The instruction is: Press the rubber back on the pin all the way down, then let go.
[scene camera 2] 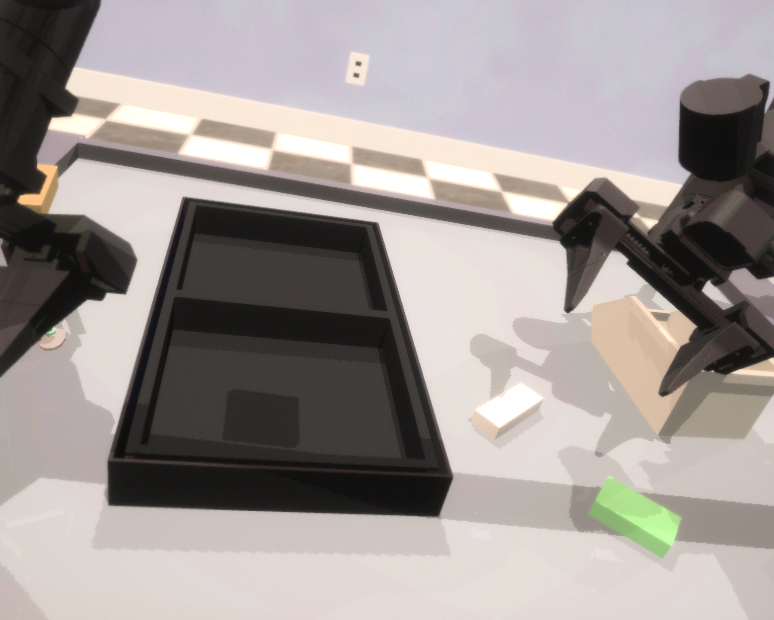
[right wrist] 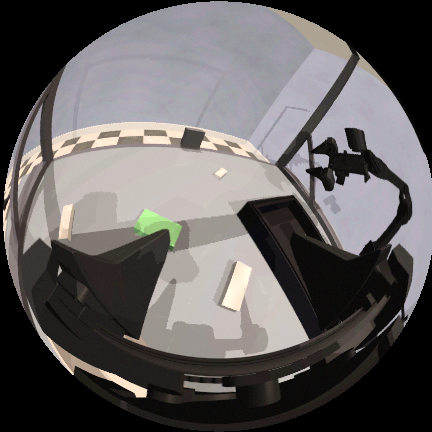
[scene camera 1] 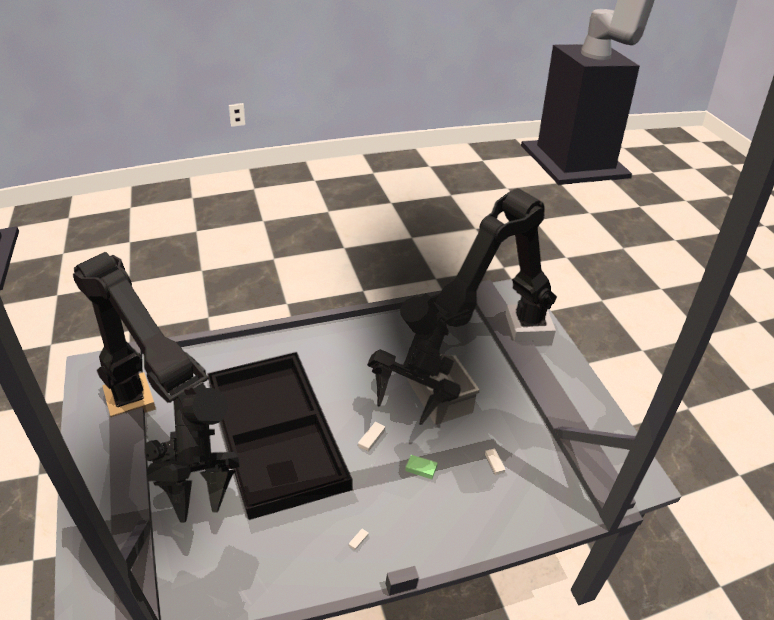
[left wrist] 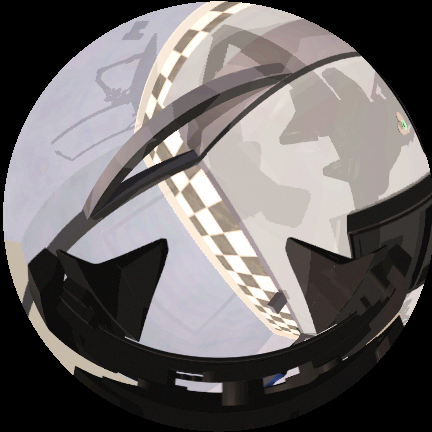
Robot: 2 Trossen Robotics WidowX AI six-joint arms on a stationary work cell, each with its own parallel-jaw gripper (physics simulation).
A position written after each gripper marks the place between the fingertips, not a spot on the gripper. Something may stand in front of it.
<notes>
The left gripper [scene camera 1: 199,517] is open and holds nothing. Further things: the right gripper [scene camera 2: 616,352] and a tan open box [scene camera 2: 638,344].
The left gripper also shows in the right wrist view [right wrist: 308,160] and in the left wrist view [left wrist: 228,244]. The right gripper is seen too in the right wrist view [right wrist: 233,237] and in scene camera 1 [scene camera 1: 399,415]. The tan open box also shows in scene camera 1 [scene camera 1: 464,404].
</notes>
